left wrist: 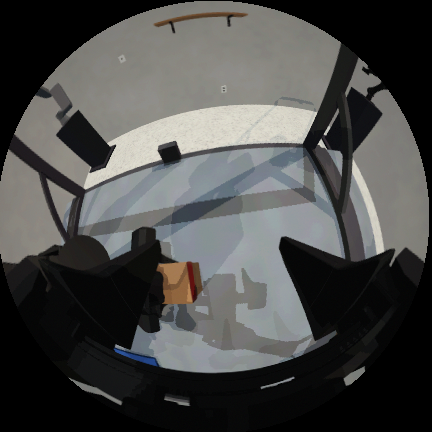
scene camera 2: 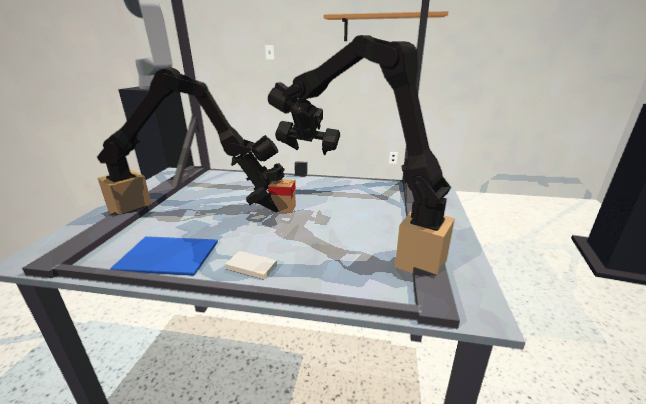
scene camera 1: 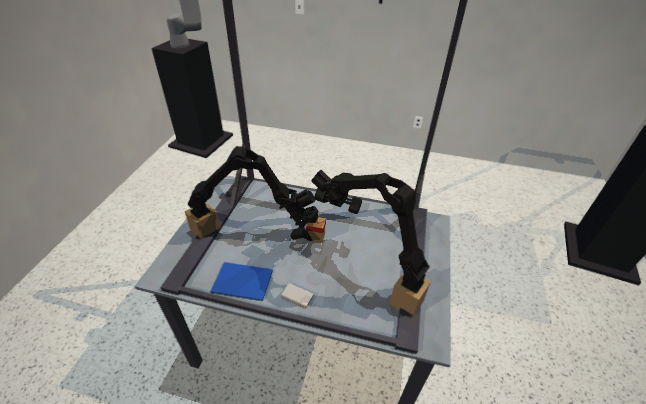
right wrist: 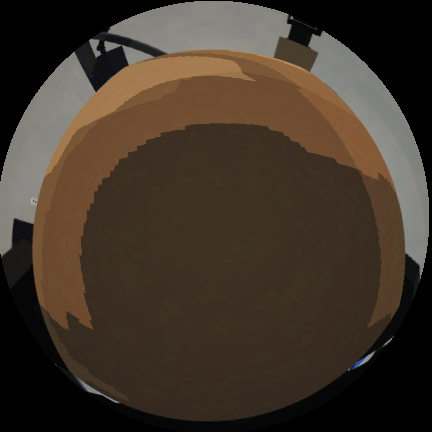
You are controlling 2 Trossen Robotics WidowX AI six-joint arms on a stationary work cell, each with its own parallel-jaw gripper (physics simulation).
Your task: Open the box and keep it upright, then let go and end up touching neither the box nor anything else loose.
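Places are measured from the left arm's base along level axes (x ahead, y right, z down), in centimetres.
Pixels of known places: left gripper, between the fingertips: [left wrist: 220,245] [scene camera 2: 311,151]; right gripper, between the fingertips: [scene camera 2: 281,207] [scene camera 1: 314,235] [right wrist: 220,237]; left arm's base, origin of its link: [scene camera 2: 427,221] [scene camera 1: 412,283]; right arm's base, origin of its link: [scene camera 2: 121,177] [scene camera 1: 200,211].
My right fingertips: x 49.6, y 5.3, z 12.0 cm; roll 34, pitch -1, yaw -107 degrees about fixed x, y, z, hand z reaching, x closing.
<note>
Ahead of a thing's pixels: the offset from my right fingertips to its top centre.
A small brown box [scene camera 1: 318,237] [scene camera 2: 286,202] [left wrist: 175,290] [right wrist: 215,100] with a red band near its top looks upright, on or close to the table past its middle. Its top looks closed. My right gripper [scene camera 1: 306,225] [scene camera 2: 272,189] is shut on the box from the picture's left; in the right wrist view the box hides the fingertips. My left gripper [scene camera 1: 337,202] [scene camera 2: 311,148] [left wrist: 220,245] is open and empty. It hangs above the box and a little to the picture's right, apart from it.
A flat blue panel {dy -37.2, dx +7.4, dz -0.6 cm} [scene camera 1: 242,281] [scene camera 2: 165,255] [left wrist: 136,356] and a cream block {dy -29.2, dx -14.5, dz -1.3 cm} [scene camera 1: 297,295] [scene camera 2: 251,264] lie near the table's front edge. A small black block {dy +28.9, dx +12.7, dz -5.5 cm} [scene camera 2: 301,168] [left wrist: 169,151] is at the back edge. Dark frame posts [scene camera 1: 236,90] [scene camera 1: 442,100] rise behind the table.
</note>
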